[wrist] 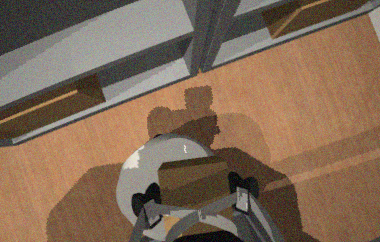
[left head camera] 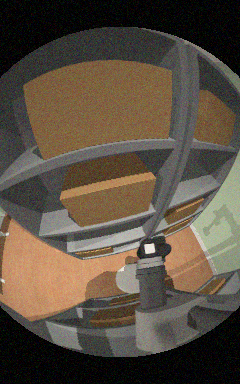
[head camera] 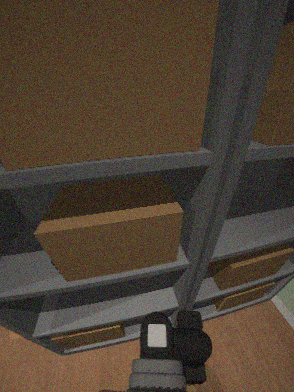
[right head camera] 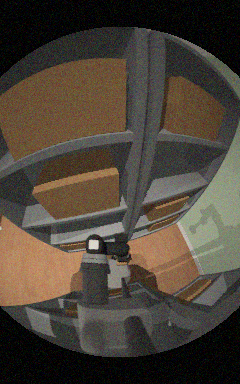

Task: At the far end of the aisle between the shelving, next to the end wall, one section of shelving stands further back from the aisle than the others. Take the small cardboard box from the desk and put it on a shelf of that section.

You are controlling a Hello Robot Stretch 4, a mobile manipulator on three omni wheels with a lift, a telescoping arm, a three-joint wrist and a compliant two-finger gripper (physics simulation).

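Seen in the pictures: gripper, fingertip midpoint: [wrist: 194, 191]; robot's base, link origin: [left head camera: 131, 277] [right head camera: 114, 272].
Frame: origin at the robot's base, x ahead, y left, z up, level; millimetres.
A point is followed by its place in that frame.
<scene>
The small cardboard box [wrist: 192, 181] @(x 178, y -86, z 836 mm) is held between the two dark fingertips of my gripper [wrist: 194, 191] @(x 155, y -87, z 787 mm) in the wrist view, above the round robot base. My gripper [right head camera: 121, 257] @(x 155, y -87, z 787 mm) is small in the right head view; its fingers are hidden behind the wrist in the head view. Grey shelving stands in front, split by an upright [head camera: 225, 125] @(x 452, y -159, z 1480 mm) [left head camera: 184, 110] @(x 453, y -164, z 1542 mm) [right head camera: 145, 115] [wrist: 204, 37] @(x 455, y -172, z 436 mm). The section right of this upright borders the pale green end wall [left head camera: 217, 200] @(x 594, y -1122, z 751 mm) [right head camera: 210, 185] @(x 642, y -1111, z 939 mm). Which section stands further back cannot be told clearly.
Large boxes [head camera: 105, 80] @(x 416, y 86, z 1566 mm) [left head camera: 102, 107] @(x 411, y 109, z 1532 mm) [right head camera: 70, 105] @(x 425, y 50, z 1534 mm) fill much of the upper left shelf. A lower box [head camera: 117, 245] @(x 408, y 126, z 1129 mm) [left head camera: 112, 200] @(x 409, y 118, z 1148 mm) juts out at the shelf edge. More low shelving lies behind the arm, along the bottom of the left head view. Wooden floor [wrist: 320, 100] @(x 260, y -752, z -27 mm) lies between.
</scene>
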